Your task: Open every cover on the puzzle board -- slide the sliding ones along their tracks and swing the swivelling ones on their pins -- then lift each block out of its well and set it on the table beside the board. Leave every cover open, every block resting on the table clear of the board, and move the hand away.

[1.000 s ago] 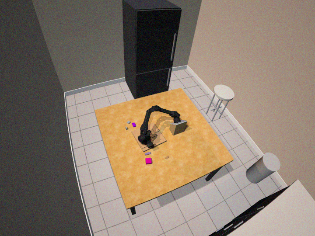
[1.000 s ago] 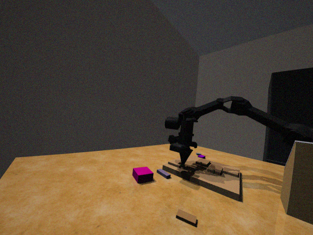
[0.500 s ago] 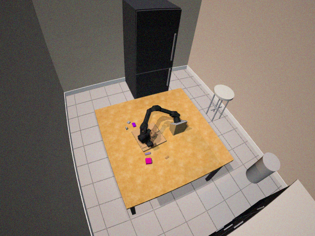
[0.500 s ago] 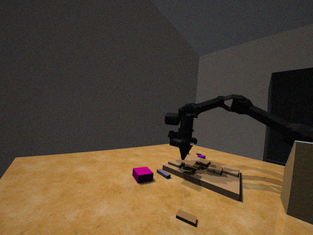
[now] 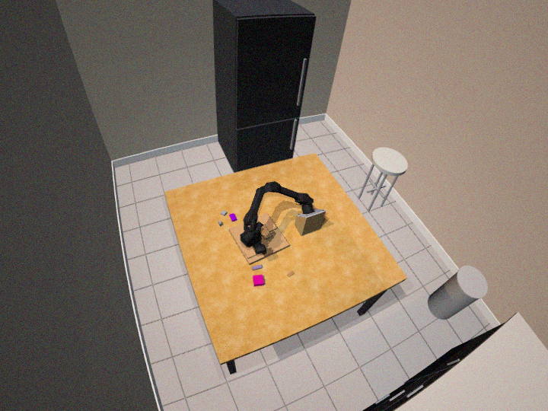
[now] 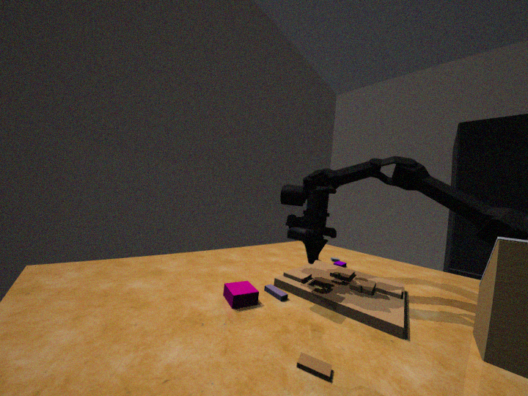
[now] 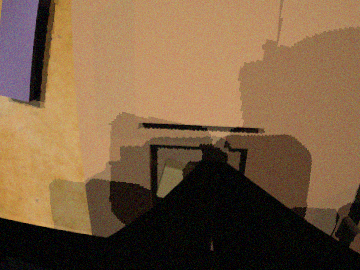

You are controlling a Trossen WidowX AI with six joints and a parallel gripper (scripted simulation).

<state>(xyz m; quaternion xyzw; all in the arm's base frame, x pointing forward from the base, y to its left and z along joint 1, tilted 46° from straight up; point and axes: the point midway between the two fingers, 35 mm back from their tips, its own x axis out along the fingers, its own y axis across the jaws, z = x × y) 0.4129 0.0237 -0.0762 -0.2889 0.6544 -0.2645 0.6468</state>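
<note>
Now: gripper tip 11 cm to the right of the lavender block, 6 cm above it and 3 cm short of it. From my gripper tip the other things lie so: purple block (31 cm to the right, 6 cm below, 3 cm ahead); then magenta block (20 cm to the left, 6 cm below, 6 cm ahead).
</note>
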